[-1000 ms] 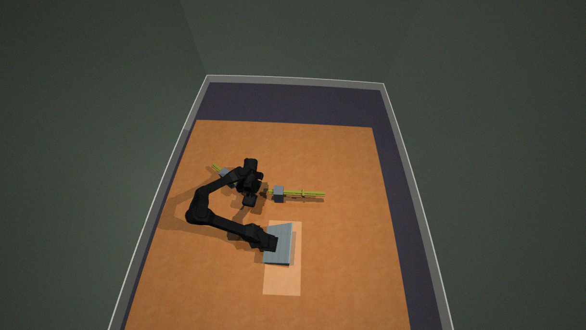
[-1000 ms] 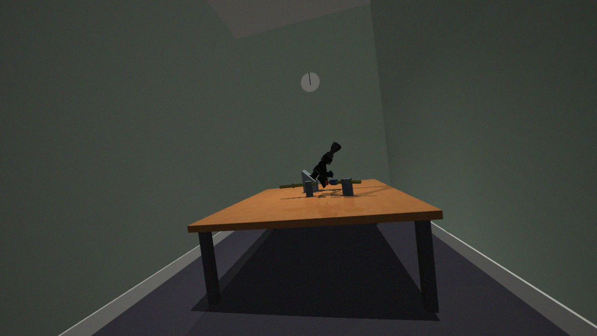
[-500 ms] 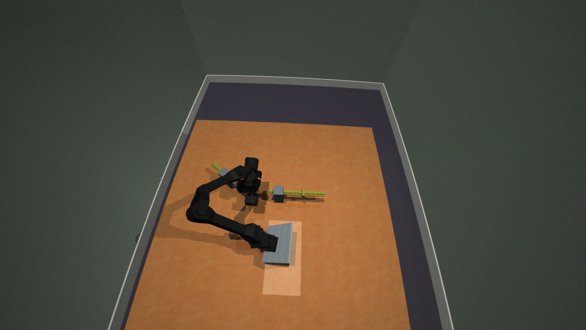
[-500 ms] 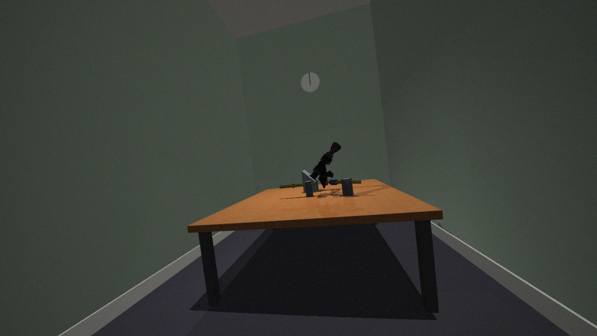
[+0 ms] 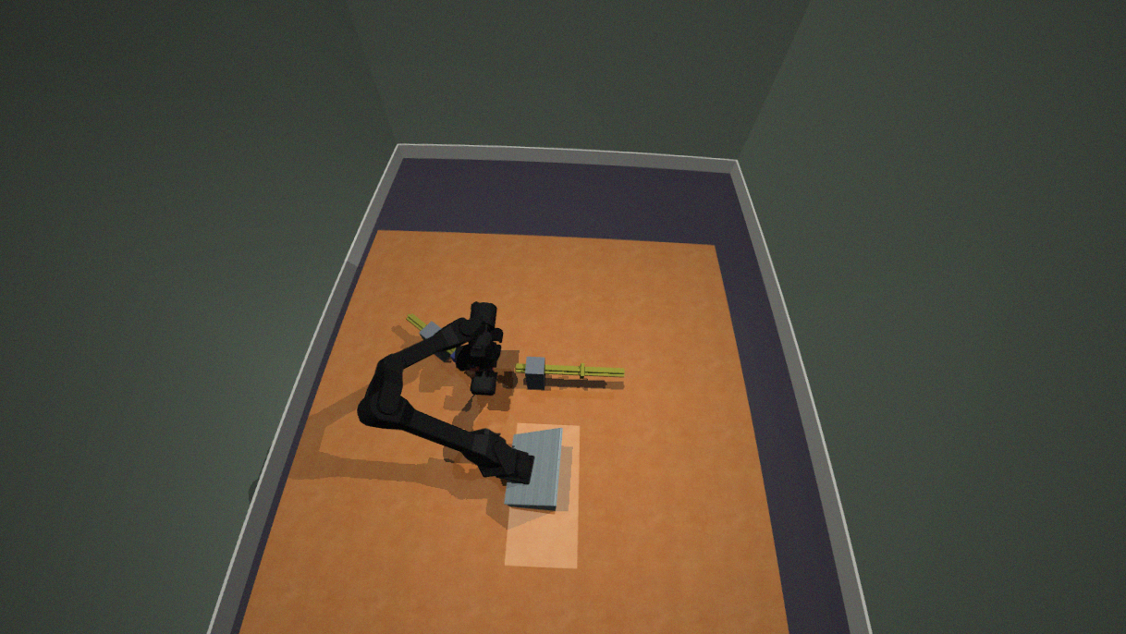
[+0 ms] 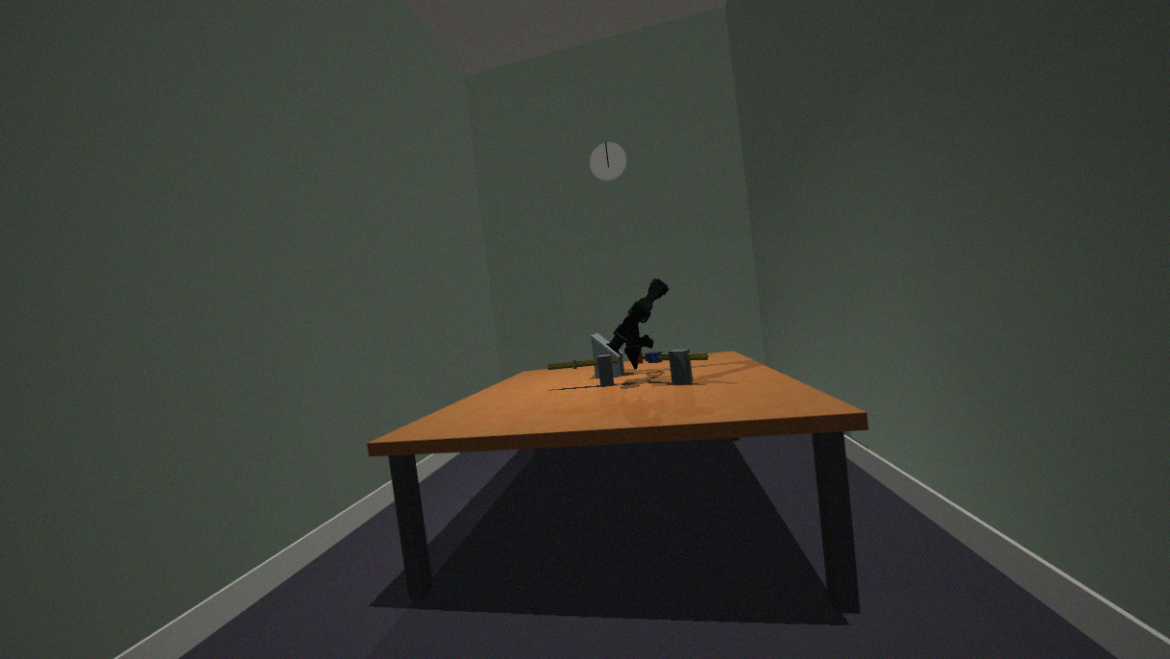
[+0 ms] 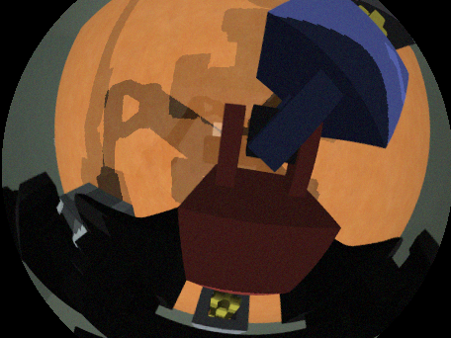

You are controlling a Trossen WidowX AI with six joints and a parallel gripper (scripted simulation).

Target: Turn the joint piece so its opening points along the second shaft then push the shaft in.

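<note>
The red joint piece lies 4 cm above my gripper tip and 2 cm to the left of it.
</note>
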